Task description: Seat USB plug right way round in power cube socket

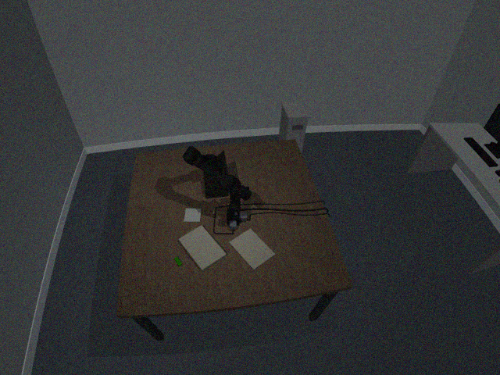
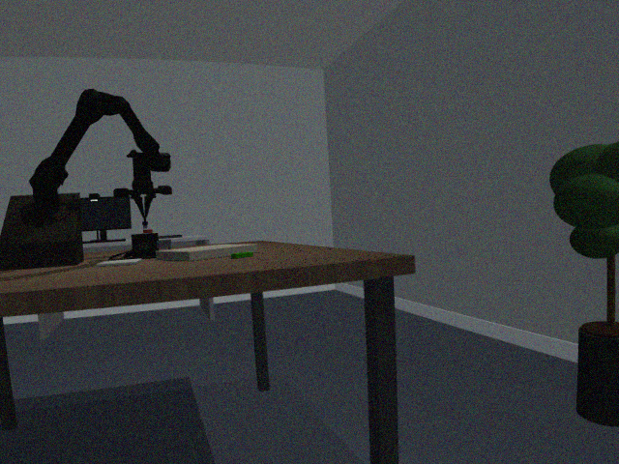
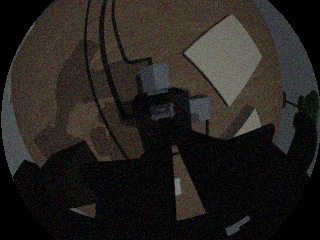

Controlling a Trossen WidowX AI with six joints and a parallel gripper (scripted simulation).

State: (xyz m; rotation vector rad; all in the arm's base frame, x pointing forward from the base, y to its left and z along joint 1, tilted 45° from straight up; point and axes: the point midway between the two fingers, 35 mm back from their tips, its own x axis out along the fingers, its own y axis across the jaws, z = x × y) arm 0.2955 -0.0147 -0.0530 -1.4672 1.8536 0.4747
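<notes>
Right now my gripper tip is 20 mm above the USB plug. Round my gripper tip: white card (100 mm behind, 260 mm to the right, 130 mm below); then green block (200 mm ahead, 390 mm to the right, 120 mm below).
</notes>
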